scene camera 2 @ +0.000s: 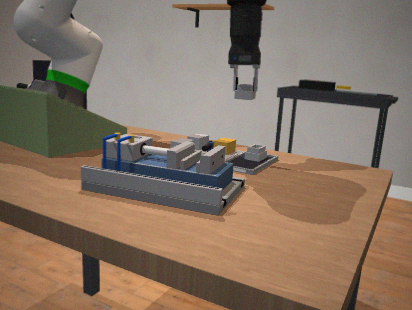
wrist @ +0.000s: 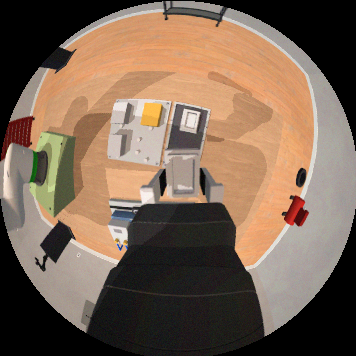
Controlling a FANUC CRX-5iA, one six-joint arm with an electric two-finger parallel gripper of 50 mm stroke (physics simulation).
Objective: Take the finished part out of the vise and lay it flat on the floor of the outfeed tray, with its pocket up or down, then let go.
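Places are measured from the arm's base along level axes (x ahead, y left, z up), in metres.
Where they show: gripper, fingertip midpoint: (scene camera 2: 245, 91) (wrist: 182, 175); arm's base, origin of the base link: (scene camera 2: 59, 105) (wrist: 40, 167).
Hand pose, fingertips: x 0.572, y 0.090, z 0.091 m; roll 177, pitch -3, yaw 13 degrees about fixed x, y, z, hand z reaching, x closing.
Observation:
Each offset is from my fingertips to the top centre of the thing.
The finished part @[0.001 m back, 0.004 m left, 0.016 m up] (scene camera 2: 245, 92) (wrist: 183, 175), a light grey block with a rectangular pocket, is held between the fingers of my gripper (scene camera 2: 246, 88) (wrist: 182, 175), which is shut on it, high above the table. In the wrist view the pocket faces the camera. The outfeed tray (scene camera 2: 274, 159) (wrist: 173, 131) has a dark floor and a pale rim; another pocketed part @[0.009 m ahead, 0.093 m left, 0.159 m down] (scene camera 2: 256, 152) (wrist: 190, 120) sits in it near its far end. In the wrist view the held part overlaps the tray's near end. The vise @[0.056 m back, 0.263 m right, 0.100 m down] (scene camera 2: 180, 156) (wrist: 120, 231) has a gap between its jaws and is partly hidden by my gripper in the wrist view.
Left of the tray is a light plate (wrist: 135, 152) with two grey blocks @[0.182 m back, 0.094 m left, 0.156 m down] (wrist: 121, 113) @[0.181 m back, 0.003 m left, 0.156 m down] (wrist: 117, 145), a yellow block @[0.090 m back, 0.094 m left, 0.156 m down] (scene camera 2: 225, 145) (wrist: 151, 114) and small pegs. A green sloped base (scene camera 2: 47, 120) (wrist: 57, 175) stands at the left. A dark side table (scene camera 2: 345, 97) stands behind.

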